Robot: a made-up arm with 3 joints. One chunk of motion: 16 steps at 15 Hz.
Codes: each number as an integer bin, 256 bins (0 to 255) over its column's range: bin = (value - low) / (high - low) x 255, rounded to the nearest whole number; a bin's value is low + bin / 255 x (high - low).
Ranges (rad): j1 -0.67..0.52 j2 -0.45..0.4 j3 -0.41..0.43
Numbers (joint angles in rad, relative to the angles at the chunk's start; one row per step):
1: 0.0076 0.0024 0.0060
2: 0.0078 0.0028 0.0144
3: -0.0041 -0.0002 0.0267
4: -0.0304 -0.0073 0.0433
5: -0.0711 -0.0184 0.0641
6: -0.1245 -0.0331 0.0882
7: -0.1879 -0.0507 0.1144
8: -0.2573 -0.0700 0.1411
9: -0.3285 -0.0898 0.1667
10: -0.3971 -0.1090 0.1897
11: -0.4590 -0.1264 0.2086
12: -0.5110 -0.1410 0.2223
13: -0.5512 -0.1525 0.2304
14: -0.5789 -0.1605 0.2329
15: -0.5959 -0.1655 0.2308
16: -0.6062 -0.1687 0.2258
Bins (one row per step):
1: 145 136 126
2: 145 136 129
3: 143 135 133
4: 137 133 138
5: 128 129 144
6: 117 125 151
7: 103 120 159
8: 88 114 167
9: 73 108 175
10: 58 102 182
11: 45 97 188
12: 34 93 192
13: 25 89 194
14: 20 87 195
15: 16 85 195
16: 14 84 193

